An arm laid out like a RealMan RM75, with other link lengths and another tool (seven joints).
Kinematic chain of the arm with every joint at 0, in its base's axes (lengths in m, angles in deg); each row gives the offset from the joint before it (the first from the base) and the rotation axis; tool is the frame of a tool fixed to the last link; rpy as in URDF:
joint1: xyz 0 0 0.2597 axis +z
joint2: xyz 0 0 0 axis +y
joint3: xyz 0 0 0.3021 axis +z
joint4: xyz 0 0 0 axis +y
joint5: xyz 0 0 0.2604 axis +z
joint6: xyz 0 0 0 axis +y
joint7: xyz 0 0 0.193 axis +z
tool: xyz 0.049 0.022 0.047 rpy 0 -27.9 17.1
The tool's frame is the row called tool.
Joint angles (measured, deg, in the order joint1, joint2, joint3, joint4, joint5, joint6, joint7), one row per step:
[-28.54, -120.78, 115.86, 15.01, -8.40, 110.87, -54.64]
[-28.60, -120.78, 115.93, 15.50, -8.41, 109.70, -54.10]
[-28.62, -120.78, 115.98, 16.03, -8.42, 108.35, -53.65]
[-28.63, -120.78, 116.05, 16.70, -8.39, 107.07, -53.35]
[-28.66, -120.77, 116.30, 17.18, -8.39, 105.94, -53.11]
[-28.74, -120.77, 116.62, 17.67, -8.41, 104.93, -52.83]
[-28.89, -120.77, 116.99, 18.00, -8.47, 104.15, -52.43]
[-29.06, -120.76, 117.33, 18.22, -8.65, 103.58, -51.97]
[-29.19, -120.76, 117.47, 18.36, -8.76, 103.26, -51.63]
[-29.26, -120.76, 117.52, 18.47, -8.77, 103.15, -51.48]
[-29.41, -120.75, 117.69, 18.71, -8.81, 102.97, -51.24]
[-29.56, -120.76, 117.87, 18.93, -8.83, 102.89, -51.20]
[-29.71, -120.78, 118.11, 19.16, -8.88, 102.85, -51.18]
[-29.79, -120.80, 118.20, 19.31, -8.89, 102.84, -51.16]
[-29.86, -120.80, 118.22, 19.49, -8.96, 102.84, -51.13]
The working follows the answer.
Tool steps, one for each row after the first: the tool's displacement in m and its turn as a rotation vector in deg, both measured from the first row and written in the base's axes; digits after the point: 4 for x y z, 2 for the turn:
[0.0021, 0.0034, -0.0025, 0.18, 0.54, 0.52]
[0.0040, 0.0073, -0.0052, 0.24, 1.12, 1.19]
[0.0065, 0.0108, -0.0077, 0.17, 1.55, 1.65]
[0.0085, 0.0138, -0.0106, -0.05, 2.07, 2.03]
[0.0110, 0.0162, -0.0136, -0.24, 2.55, 2.24]
[0.0135, 0.0180, -0.0163, -0.29, 3.05, 2.32]
[0.0156, 0.0194, -0.0182, -0.16, 3.45, 2.39]
[0.0170, 0.0204, -0.0191, 0.03, 3.67, 2.43]
[0.0180, 0.0206, -0.0194, 0.12, 3.74, 2.35]
[0.0201, 0.0209, -0.0201, 0.23, 3.85, 2.11]
[0.0222, 0.0209, -0.0206, 0.16, 3.82, 1.78]
[0.0245, 0.0206, -0.0212, 0.06, 3.76, 1.39]
[0.0258, 0.0205, -0.0213, 0.03, 3.70, 1.16]
[0.0270, 0.0205, -0.0209, 0.11, 3.56, 0.99]

Tool pose at each row, in the base's axes (x y z in m, rotation vector in deg; rounded; the steps above come from the unrounded poses):
[-0.1526, 0.3458, 0.0253, -128.79, -15.89, -81.77]
[-0.1505, 0.3491, 0.0228, -128.77, -16.14, -80.84]
[-0.1486, 0.3531, 0.0201, -128.79, -16.63, -79.82]
[-0.1461, 0.3566, 0.0176, -128.91, -17.04, -79.10]
[-0.1441, 0.3595, 0.0147, -129.24, -17.45, -78.33]
[-0.1416, 0.3620, 0.0117, -129.59, -17.67, -77.70]
[-0.1391, 0.3638, 0.0090, -129.91, -17.64, -77.08]
[-0.1370, 0.3652, 0.0071, -130.03, -17.48, -76.55]
[-0.1356, 0.3661, 0.0062, -130.00, -17.30, -76.25]
[-0.1346, 0.3664, 0.0059, -130.00, -17.12, -76.19]
[-0.1325, 0.3666, 0.0052, -130.09, -16.74, -76.18]
[-0.1304, 0.3666, 0.0047, -130.28, -16.44, -76.38]
[-0.1281, 0.3664, 0.0042, -130.51, -16.13, -76.66]
[-0.1268, 0.3662, 0.0040, -130.59, -15.93, -76.86]
[-0.1256, 0.3663, 0.0044, -130.52, -15.73, -77.09]

